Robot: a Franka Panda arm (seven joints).
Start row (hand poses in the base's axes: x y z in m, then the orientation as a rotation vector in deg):
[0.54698 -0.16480 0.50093 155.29 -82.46 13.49]
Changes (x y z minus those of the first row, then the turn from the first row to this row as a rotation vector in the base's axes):
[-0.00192 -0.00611 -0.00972 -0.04 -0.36 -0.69]
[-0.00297 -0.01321 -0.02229 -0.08 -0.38 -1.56]
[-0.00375 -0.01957 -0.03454 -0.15 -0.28 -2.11]
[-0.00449 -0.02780 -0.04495 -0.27 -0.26 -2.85]
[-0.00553 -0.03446 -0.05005 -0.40 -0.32 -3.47]
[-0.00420 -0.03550 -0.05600 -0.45 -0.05 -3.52]
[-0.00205 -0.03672 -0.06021 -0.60 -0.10 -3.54]
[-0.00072 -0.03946 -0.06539 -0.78 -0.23 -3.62]
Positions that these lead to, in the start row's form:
[0.54506 -0.17091 0.49121 154.81 -83.44 13.98]
[0.54401 -0.17801 0.47864 154.09 -84.57 13.98]
[0.54323 -0.18437 0.46639 153.57 -85.23 13.86]
[0.54249 -0.19260 0.45598 152.87 -86.12 13.87]
[0.54145 -0.19926 0.45088 152.28 -86.87 14.00]
[0.54278 -0.20030 0.44493 152.13 -86.84 13.66]
[0.54493 -0.20152 0.44072 152.01 -86.80 13.82]
[0.54626 -0.20426 0.43554 151.84 -86.84 14.11]

